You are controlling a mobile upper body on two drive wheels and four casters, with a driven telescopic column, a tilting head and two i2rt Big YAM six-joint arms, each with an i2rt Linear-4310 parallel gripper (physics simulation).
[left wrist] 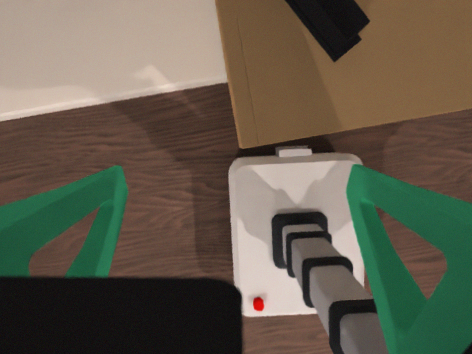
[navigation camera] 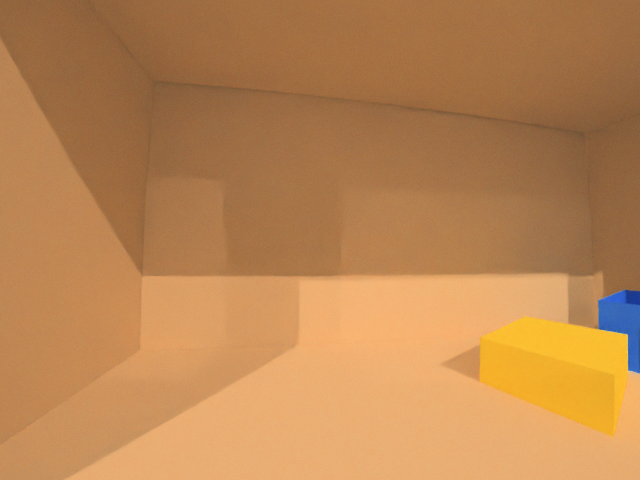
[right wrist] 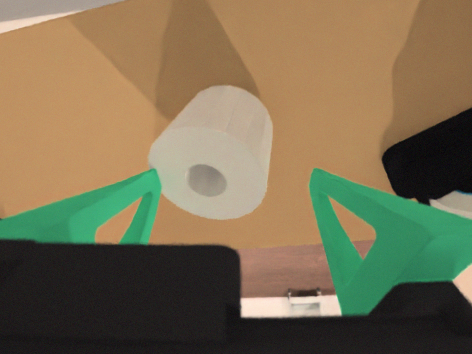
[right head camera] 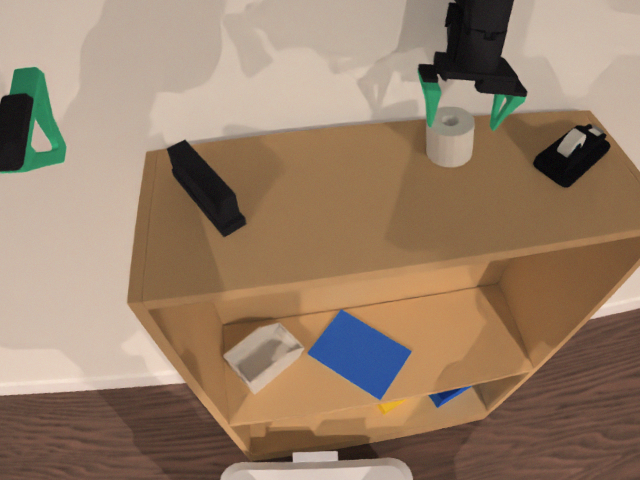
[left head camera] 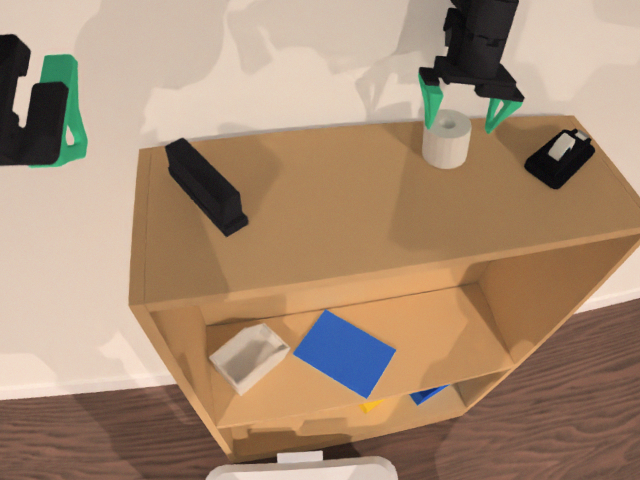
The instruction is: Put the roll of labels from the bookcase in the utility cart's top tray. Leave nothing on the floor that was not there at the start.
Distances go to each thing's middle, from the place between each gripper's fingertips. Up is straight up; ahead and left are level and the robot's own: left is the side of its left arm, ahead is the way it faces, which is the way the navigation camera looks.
Right now the black stapler-like block [left head camera: 213, 194] is 220 mm below my left hand, 180 mm ahead of it and 90 mm to the right of it. Round my left hand: white tray [left head camera: 246, 358] 790 mm below, 170 mm ahead, 110 mm to the right; white roll of labels [right head camera: 449, 141] 440 mm to the right, 260 mm ahead, 220 mm below; black tape dispenser [right head camera: 566, 160] 660 mm to the right, 250 mm ahead, 220 mm below.
I see my right gripper 10 mm to the right of the white roll of labels and 20 mm above it. The rest, counted from my right hand: black tape dispenser: 210 mm to the right, 20 mm below; then black stapler-like block: 80 mm behind, 370 mm to the left, 30 mm below; then blue book [right head camera: 364, 356]: 70 mm behind, 120 mm to the left, 630 mm below.
